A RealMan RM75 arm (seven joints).
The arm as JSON. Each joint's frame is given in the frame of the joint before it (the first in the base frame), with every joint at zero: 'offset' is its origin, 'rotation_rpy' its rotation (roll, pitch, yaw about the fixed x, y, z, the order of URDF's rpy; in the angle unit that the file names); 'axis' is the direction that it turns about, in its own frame. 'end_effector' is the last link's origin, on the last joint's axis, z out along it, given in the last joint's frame.
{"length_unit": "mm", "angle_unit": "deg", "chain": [
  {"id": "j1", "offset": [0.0, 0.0, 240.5], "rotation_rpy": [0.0, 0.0, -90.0], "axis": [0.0, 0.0, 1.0]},
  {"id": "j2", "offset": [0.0, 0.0, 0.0], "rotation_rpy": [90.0, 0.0, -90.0], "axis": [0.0, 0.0, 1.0]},
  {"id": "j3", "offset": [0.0, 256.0, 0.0], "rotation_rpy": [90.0, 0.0, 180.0], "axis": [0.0, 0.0, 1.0]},
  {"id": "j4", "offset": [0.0, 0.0, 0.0], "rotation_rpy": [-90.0, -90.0, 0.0], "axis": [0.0, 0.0, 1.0]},
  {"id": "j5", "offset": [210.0, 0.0, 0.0], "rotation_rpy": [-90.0, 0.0, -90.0], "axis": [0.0, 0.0, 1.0]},
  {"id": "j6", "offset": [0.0, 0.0, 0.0], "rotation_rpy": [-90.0, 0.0, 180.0], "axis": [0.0, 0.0, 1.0]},
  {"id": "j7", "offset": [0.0, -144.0, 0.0], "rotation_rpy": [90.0, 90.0, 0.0], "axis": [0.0, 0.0, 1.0]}
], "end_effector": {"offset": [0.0, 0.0, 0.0], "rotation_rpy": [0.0, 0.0, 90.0]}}
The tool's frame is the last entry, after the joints.
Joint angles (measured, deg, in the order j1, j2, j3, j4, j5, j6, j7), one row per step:
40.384, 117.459, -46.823, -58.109, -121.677, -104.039, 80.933
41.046, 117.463, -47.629, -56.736, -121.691, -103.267, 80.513
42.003, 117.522, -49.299, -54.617, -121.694, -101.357, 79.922
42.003, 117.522, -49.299, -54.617, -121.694, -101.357, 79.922
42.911, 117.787, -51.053, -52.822, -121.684, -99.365, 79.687
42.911, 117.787, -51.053, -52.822, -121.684, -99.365, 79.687
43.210, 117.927, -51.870, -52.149, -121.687, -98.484, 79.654
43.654, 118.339, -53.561, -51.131, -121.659, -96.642, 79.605
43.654, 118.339, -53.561, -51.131, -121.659, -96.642, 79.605
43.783, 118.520, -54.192, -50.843, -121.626, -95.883, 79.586
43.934, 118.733, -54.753, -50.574, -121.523, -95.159, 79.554
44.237, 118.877, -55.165, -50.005, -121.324, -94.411, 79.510
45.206, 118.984, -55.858, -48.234, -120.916, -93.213, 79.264
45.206, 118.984, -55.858, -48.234, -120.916, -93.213, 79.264
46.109, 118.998, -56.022, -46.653, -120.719, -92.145, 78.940
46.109, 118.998, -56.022, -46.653, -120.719, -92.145, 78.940
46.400, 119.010, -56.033, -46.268, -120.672, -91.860, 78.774
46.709, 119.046, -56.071, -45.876, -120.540, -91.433, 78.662
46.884, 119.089, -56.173, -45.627, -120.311, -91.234, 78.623
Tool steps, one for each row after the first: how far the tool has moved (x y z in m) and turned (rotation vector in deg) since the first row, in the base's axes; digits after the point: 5 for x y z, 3 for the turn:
-0.00191, 0.00169, -0.00544, -0.657, -0.165, 0.336
-0.00459, 0.00499, -0.01517, -1.299, -0.746, 0.733
-0.00459, 0.00499, -0.01517, -1.299, -0.746, 0.733
-0.00798, 0.00766, -0.02560, -1.895, -1.375, 0.969
-0.00798, 0.00766, -0.02560, -1.895, -1.375, 0.969
-0.00908, 0.00846, -0.03015, -2.128, -1.718, 1.003
-0.01136, 0.00960, -0.03937, -2.401, -2.416, 1.152
-0.01136, 0.00960, -0.03937, -2.401, -2.416, 1.152
-0.01227, 0.01008, -0.04274, -2.380, -2.668, 1.226
-0.01361, 0.01055, -0.04607, -2.343, -2.787, 1.334
-0.01514, 0.01148, -0.04928, -2.331, -2.733, 1.325
-0.01846, 0.01326, -0.05581, -2.779, -2.583, 1.368
-0.01846, 0.01326, -0.05581, -2.779, -2.583, 1.368
-0.02077, 0.01568, -0.06013, -2.836, -2.431, 1.297
-0.02077, 0.01568, -0.06013, -2.836, -2.431, 1.297
-0.02179, 0.01651, -0.06118, -2.792, -2.383, 1.415
-0.02317, 0.01763, -0.06242, -2.652, -2.267, 1.474
-0.02436, 0.01795, -0.06342, -2.683, -2.077, 1.518

